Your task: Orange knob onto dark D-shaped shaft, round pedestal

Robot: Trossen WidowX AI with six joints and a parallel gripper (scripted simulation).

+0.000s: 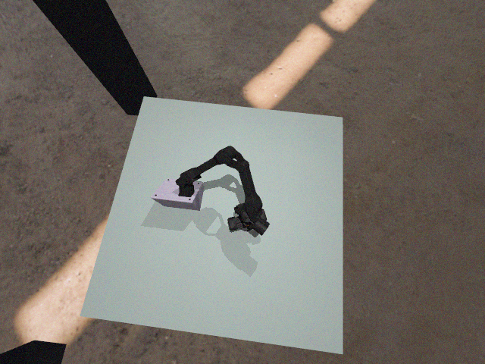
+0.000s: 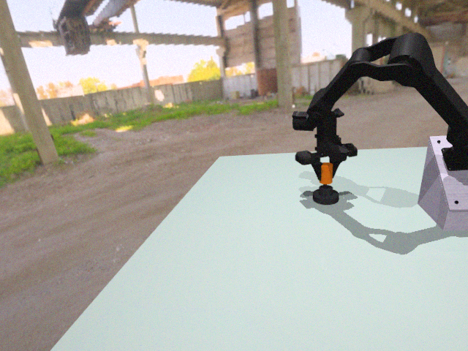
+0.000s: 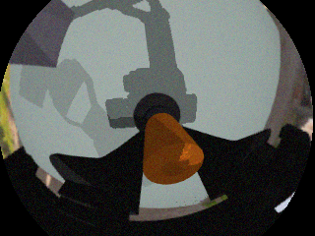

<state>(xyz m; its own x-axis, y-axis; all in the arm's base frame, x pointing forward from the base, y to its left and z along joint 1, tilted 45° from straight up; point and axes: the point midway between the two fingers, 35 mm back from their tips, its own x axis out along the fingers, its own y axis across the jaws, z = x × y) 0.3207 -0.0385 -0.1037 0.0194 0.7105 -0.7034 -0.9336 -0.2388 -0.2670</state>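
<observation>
My gripper tip is 20 mm below the orange knob. Round my gripper tip: dark round pedestal (40 mm below).
</observation>
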